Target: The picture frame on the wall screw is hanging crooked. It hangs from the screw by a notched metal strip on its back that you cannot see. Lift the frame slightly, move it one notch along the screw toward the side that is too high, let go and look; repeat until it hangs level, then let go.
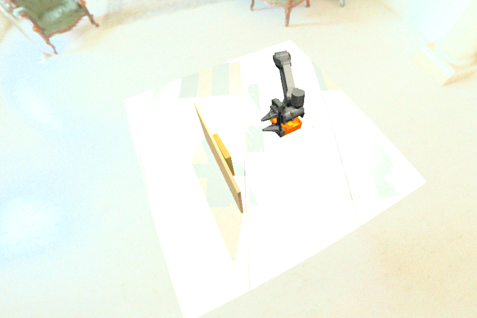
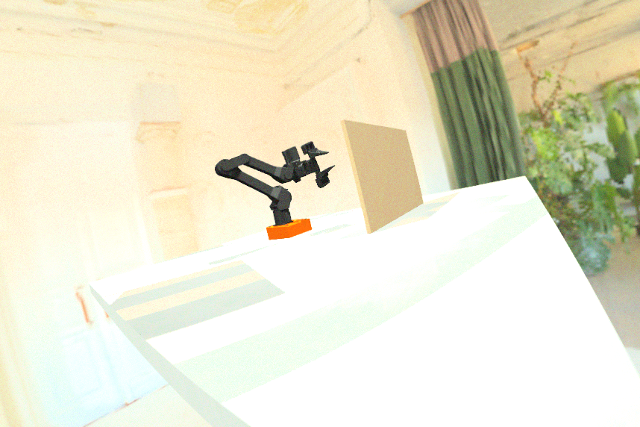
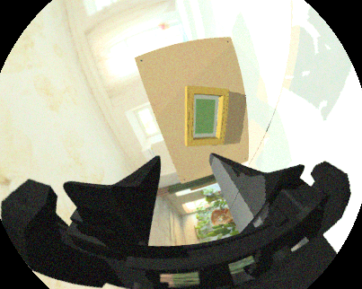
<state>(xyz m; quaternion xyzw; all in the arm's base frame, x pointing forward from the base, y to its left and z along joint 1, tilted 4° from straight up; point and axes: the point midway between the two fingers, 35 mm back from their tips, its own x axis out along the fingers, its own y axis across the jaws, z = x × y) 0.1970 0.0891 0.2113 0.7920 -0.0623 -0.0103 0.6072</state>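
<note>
My gripper tip is 200 mm short of the gold picture frame, 90 mm above it and 20 mm to the left of it. Also, from my gripper tip: tan wall panel: 210 mm ahead, 100 mm below, 20 mm to the right.
</note>
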